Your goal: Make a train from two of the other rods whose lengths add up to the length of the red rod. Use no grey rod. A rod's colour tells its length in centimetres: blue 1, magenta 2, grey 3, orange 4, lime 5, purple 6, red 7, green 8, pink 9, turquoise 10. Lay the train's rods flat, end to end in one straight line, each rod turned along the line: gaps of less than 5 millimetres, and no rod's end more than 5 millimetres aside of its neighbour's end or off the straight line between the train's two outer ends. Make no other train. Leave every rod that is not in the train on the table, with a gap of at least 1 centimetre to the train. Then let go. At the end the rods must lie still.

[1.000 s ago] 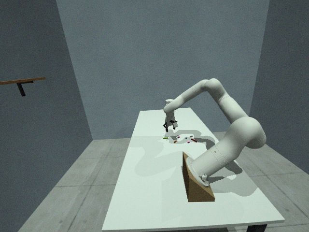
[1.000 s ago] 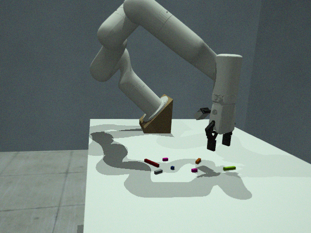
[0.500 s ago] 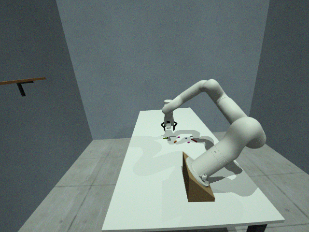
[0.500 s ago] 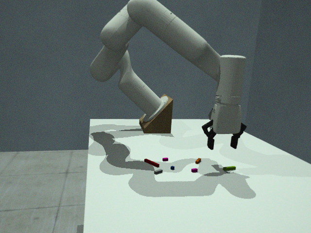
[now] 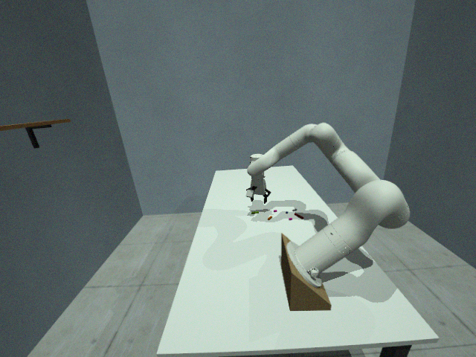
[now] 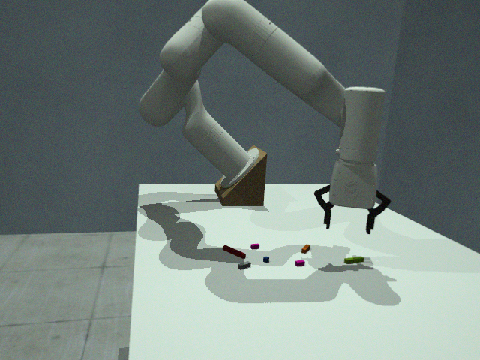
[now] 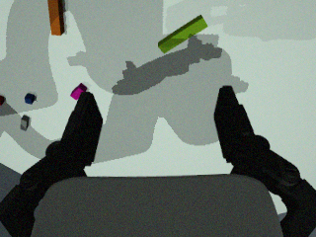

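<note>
The lime rod lies 10 mm behind my hand, 30 mm to the left of it and 90 mm below it. The rest, counted from my hand: grey rod (10 mm ahead, 240 mm to the right, 90 mm below); orange rod (80 mm behind, 70 mm to the right, 90 mm below); blue rod (20 mm behind, 190 mm to the right, 90 mm below).
</note>
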